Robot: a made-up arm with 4 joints.
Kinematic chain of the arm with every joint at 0, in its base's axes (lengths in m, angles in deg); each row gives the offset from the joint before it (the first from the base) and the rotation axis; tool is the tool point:
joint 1: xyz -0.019 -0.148 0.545 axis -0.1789 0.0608 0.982
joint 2: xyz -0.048 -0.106 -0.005 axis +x
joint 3: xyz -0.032 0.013 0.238 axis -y
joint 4: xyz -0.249 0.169 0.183 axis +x
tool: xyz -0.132 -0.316 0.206
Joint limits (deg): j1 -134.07..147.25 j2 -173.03..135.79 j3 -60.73..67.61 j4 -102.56..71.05
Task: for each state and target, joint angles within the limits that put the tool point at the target. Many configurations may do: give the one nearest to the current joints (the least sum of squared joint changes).
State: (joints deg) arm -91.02 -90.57 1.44 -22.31
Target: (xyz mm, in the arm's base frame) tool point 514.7 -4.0 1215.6
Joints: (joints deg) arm -105.33 -42.46 -9.13 -62.02
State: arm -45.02 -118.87 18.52 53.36
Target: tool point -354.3 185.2 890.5
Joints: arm -33.07 -62.90 -0.34 40.98
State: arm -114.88 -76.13 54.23 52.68
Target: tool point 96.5 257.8 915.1
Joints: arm -115.71 -60.57 17.39 40.83
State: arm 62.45 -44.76 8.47 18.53
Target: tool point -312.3 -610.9 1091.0
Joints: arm 74.02 -30.77 25.59 -14.15
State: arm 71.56 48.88 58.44 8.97
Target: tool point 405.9 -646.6 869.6
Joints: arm 96.85 36.44 37.98 5.93
